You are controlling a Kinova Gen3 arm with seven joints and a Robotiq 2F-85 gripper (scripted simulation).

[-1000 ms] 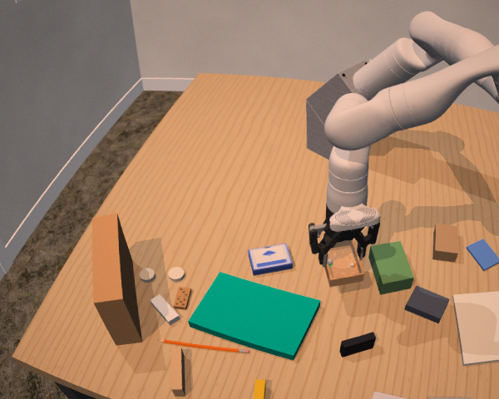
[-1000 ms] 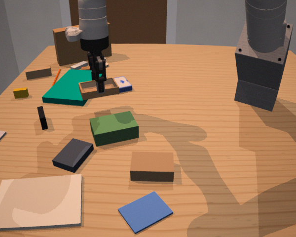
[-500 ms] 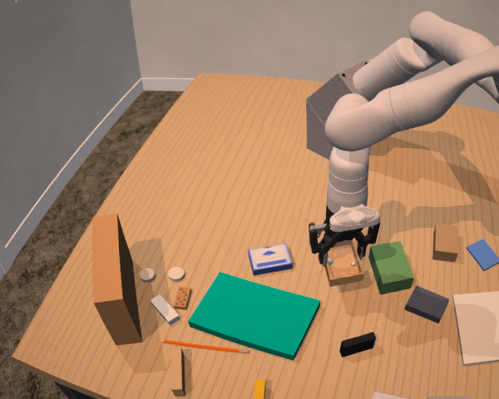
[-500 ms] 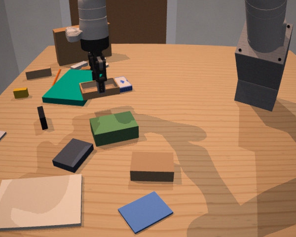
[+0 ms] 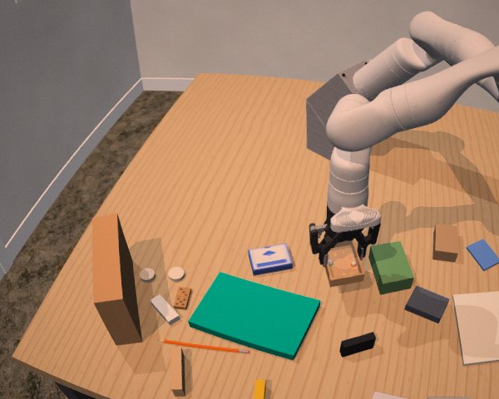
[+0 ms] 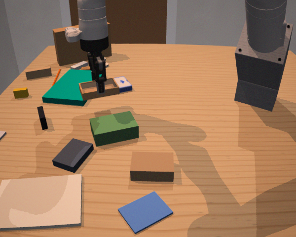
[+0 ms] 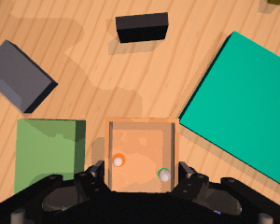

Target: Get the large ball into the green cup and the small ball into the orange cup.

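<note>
The wooden puzzle lies 2 cm below my hand. Round my hand: green block (8 cm behind, 10 cm to the left, 7 cm below); then teal slab (15 cm ahead, 12 cm to the right, 8 cm below); then black block (14 cm ahead, 10 cm to the left, 7 cm below).
</note>
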